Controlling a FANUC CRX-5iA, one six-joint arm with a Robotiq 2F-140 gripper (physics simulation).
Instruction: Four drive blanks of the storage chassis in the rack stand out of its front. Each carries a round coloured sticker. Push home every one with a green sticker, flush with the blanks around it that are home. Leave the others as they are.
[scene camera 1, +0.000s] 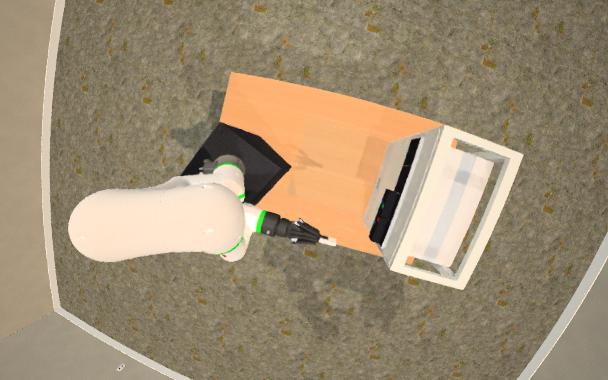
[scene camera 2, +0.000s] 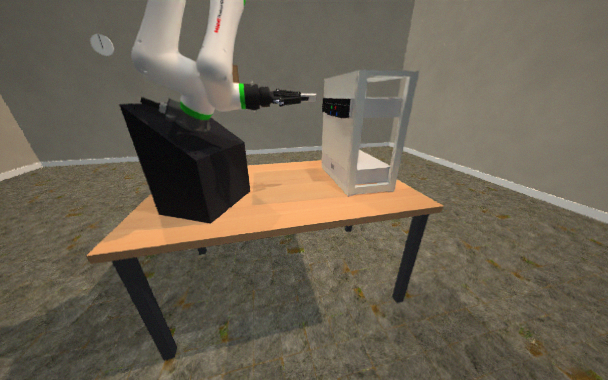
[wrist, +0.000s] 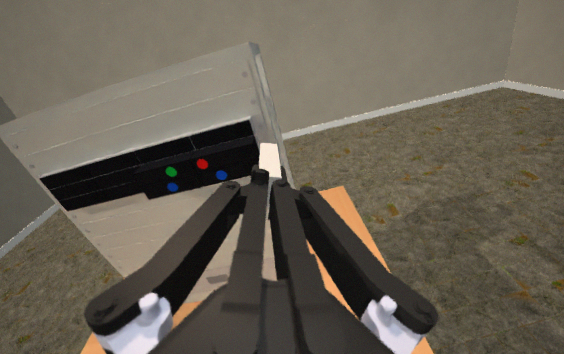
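The storage chassis, a black band (wrist: 95, 172), crosses the pale rack (scene camera 1: 488, 220) (scene camera 2: 358, 125) (wrist: 175, 95). Its standing-out blanks form a dark block at the rack's right part in the wrist view. The green sticker (scene camera 1: 383, 206) (scene camera 2: 331, 107) (wrist: 171, 172) is upper left, the red sticker (scene camera 1: 378, 219) (scene camera 2: 335, 107) (wrist: 202, 164) upper right. One blue sticker (wrist: 172, 187) is below the green, another blue sticker (wrist: 221, 175) lower right. My gripper (scene camera 1: 320, 239) (scene camera 2: 309, 96) (wrist: 267, 156) is shut, with a white tip (scene camera 1: 328, 241) (wrist: 270, 159) ahead of its fingers. It is in front of the rack, apart from the blanks.
The rack stands on the wooden table (scene camera 1: 325, 110) (scene camera 2: 300, 207). A black pedestal (scene camera 1: 250, 150) (scene camera 2: 175, 165) carries the arm at the table's other end. The rack's right side edge lies just beyond the white tip in the wrist view.
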